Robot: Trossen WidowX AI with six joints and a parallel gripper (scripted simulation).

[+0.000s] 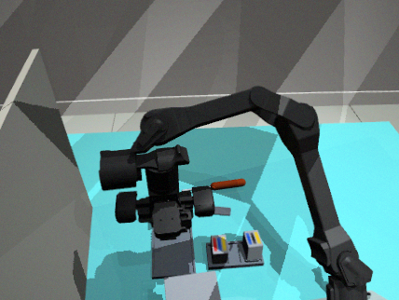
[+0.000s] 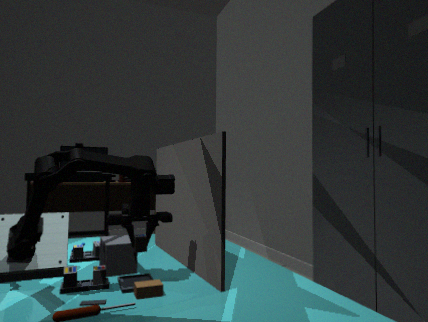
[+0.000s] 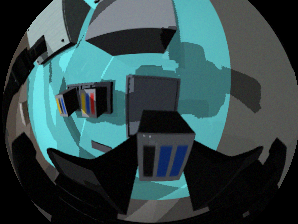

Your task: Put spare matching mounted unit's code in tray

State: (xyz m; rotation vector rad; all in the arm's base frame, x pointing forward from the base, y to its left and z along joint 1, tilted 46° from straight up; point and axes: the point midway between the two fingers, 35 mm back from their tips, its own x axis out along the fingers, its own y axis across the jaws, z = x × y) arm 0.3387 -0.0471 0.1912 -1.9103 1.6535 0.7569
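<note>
Right now my gripper tip is 100 mm above the dark tray and 10 mm past it. The rest, counted from my gripper tip: brown block 100 mm to the right, 90 mm below, 20 mm ahead; then grey rack 150 mm behind, 100 mm below, 10 mm to the left; then grey mounted unit 190 mm to the left, 60 mm below, 60 mm behind.
</note>
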